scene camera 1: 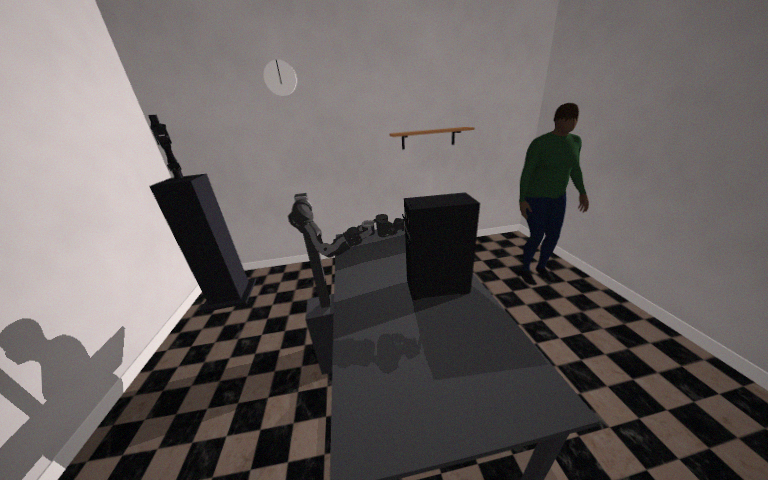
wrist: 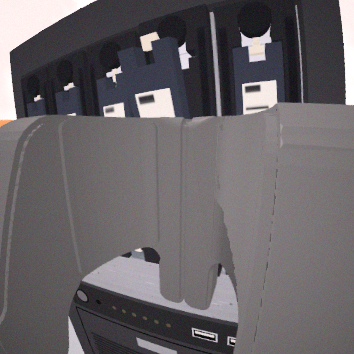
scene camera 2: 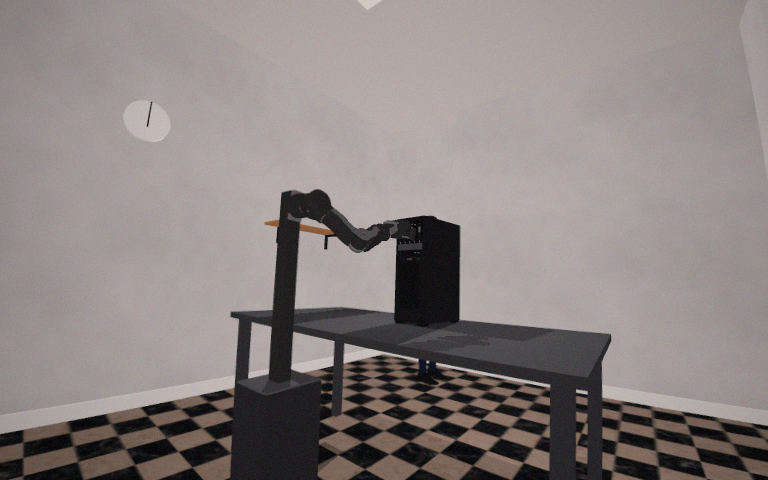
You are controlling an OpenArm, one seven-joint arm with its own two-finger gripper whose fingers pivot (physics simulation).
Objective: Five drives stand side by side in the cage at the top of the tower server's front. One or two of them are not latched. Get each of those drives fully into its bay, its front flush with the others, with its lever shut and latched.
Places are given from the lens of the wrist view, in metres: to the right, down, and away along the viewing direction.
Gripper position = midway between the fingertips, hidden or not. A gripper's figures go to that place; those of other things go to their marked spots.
my gripper (wrist: 196, 210): 0.01, 0.01, 0.06
drive lever (wrist: 157, 89): -0.01, -0.03, 0.05
black tower server (wrist: 95, 312): -0.06, 0.10, 0.14
The marked spots on the drive lever and the black tower server are 0.16 m apart.
